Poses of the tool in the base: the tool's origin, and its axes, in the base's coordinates. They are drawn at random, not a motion.
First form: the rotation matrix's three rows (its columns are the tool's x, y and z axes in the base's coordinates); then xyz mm. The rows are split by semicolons.
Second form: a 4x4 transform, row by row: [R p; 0 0 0 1], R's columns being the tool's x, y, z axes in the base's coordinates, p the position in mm. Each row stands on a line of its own. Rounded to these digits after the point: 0 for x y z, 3 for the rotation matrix.
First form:
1: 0.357 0.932 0.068; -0.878 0.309 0.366; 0.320 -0.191 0.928; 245 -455 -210
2: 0.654 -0.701 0.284; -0.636 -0.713 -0.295; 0.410 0.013 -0.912; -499 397 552
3: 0.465 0.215 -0.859; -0.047 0.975 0.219; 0.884 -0.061 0.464; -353 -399 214
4: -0.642 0.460 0.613; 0.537 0.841 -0.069; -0.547 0.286 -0.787; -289 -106 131
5: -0.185 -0.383 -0.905; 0.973 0.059 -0.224; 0.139 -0.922 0.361; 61 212 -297
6: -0.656 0.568 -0.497; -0.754 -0.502 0.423; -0.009 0.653 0.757; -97 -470 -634
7: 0.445 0.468 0.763; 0.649 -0.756 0.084; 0.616 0.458 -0.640; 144 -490 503
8: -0.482 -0.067 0.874; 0.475 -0.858 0.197; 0.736 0.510 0.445; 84 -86 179
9: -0.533 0.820 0.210; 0.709 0.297 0.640; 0.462 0.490 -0.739; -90 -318 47
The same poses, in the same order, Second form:
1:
0.357 0.932 0.068 245
-0.878 0.309 0.366 -455
0.320 -0.191 0.928 -210
0 0 0 1

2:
0.654 -0.701 0.284 -499
-0.636 -0.713 -0.295 397
0.410 0.013 -0.912 552
0 0 0 1

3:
0.465 0.215 -0.859 -353
-0.047 0.975 0.219 -399
0.884 -0.061 0.464 214
0 0 0 1

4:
-0.642 0.460 0.613 -289
0.537 0.841 -0.069 -106
-0.547 0.286 -0.787 131
0 0 0 1

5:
-0.185 -0.383 -0.905 61
0.973 0.059 -0.224 212
0.139 -0.922 0.361 -297
0 0 0 1

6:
-0.656 0.568 -0.497 -97
-0.754 -0.502 0.423 -470
-0.009 0.653 0.757 -634
0 0 0 1

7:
0.445 0.468 0.763 144
0.649 -0.756 0.084 -490
0.616 0.458 -0.640 503
0 0 0 1

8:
-0.482 -0.067 0.874 84
0.475 -0.858 0.197 -86
0.736 0.510 0.445 179
0 0 0 1

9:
-0.533 0.820 0.210 -90
0.709 0.297 0.640 -318
0.462 0.490 -0.739 47
0 0 0 1

